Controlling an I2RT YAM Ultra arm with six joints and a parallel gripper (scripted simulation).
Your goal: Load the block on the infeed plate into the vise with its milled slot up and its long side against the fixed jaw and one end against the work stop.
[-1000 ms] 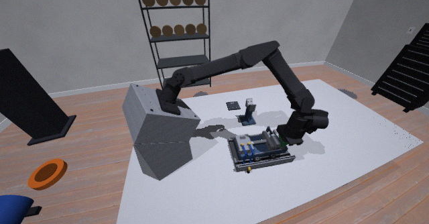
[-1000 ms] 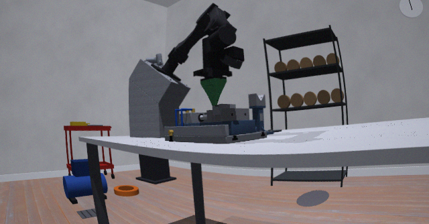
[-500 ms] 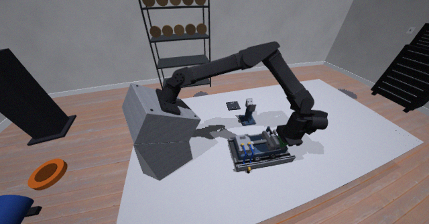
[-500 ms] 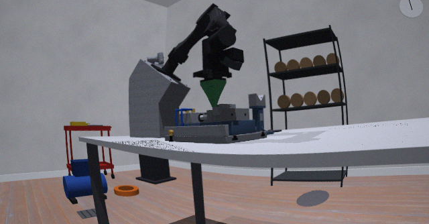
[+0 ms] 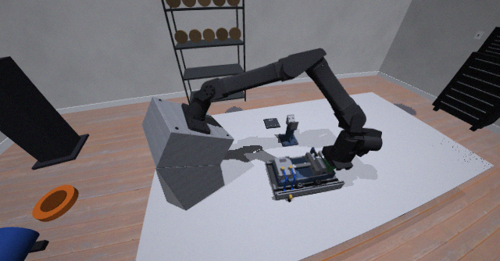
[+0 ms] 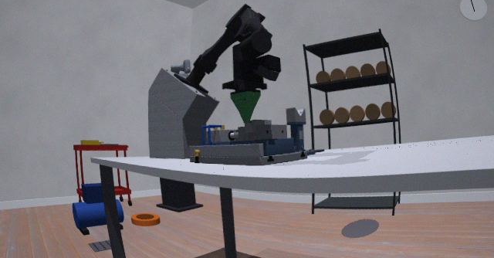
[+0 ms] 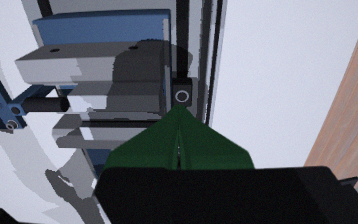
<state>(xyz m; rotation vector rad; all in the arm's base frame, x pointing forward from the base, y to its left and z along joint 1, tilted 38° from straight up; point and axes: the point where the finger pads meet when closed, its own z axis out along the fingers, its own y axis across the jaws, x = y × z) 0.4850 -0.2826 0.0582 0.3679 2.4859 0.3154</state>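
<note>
The part is 40 mm to the left of my hand, 10 mm below it and 10 mm ahead of it. Round my hand: work stop 110 mm to the left, 20 mm below, 20 mm ahead; then fixed jaw 50 mm to the left, 40 mm ahead, 30 mm below; then moving jaw 70 mm to the left, 30 mm below, 20 mm behind.
</note>
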